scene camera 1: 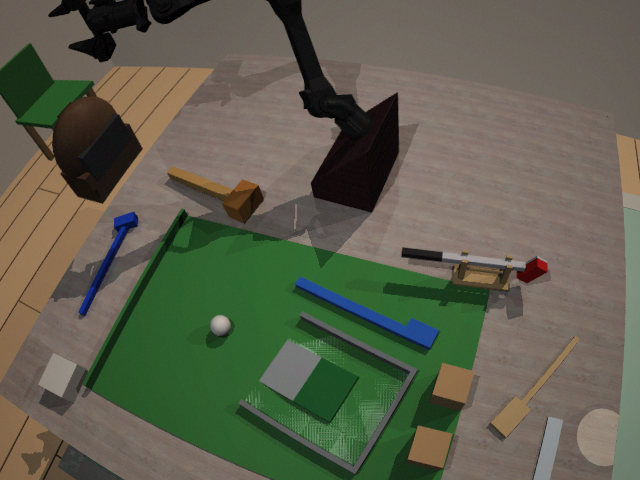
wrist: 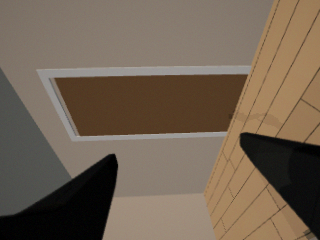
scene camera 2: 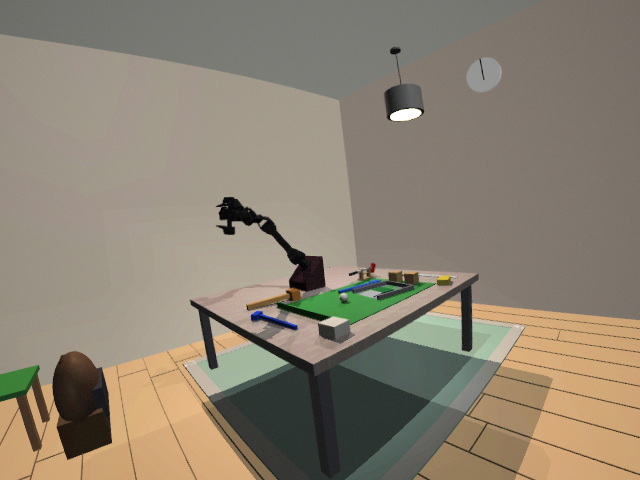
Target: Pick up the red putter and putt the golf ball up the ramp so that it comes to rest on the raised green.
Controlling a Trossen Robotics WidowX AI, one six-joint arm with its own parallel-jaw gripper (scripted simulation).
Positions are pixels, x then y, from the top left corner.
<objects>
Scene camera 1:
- my gripper: 59, 31
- blue putter: 127, 221
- wooden mallet: 239, 203
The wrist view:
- my gripper: 178, 149
</objects>
